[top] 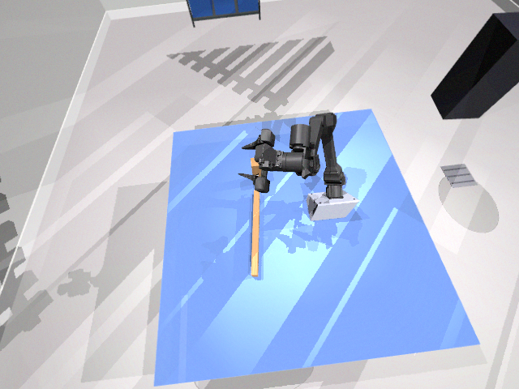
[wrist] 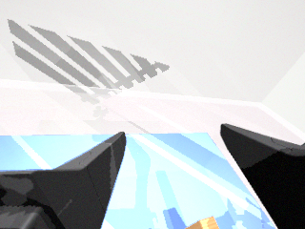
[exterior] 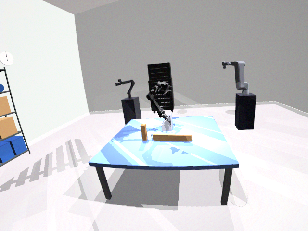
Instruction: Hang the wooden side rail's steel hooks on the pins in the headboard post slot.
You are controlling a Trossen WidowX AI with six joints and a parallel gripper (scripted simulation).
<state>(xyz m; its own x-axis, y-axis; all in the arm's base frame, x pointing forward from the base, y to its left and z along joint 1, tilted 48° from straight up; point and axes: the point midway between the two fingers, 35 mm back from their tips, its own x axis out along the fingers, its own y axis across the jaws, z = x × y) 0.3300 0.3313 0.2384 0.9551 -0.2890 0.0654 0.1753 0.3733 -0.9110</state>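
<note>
The headboard post is 410 mm below my gripper tip, 220 mm to the right of it and 30 mm behind it.
</note>
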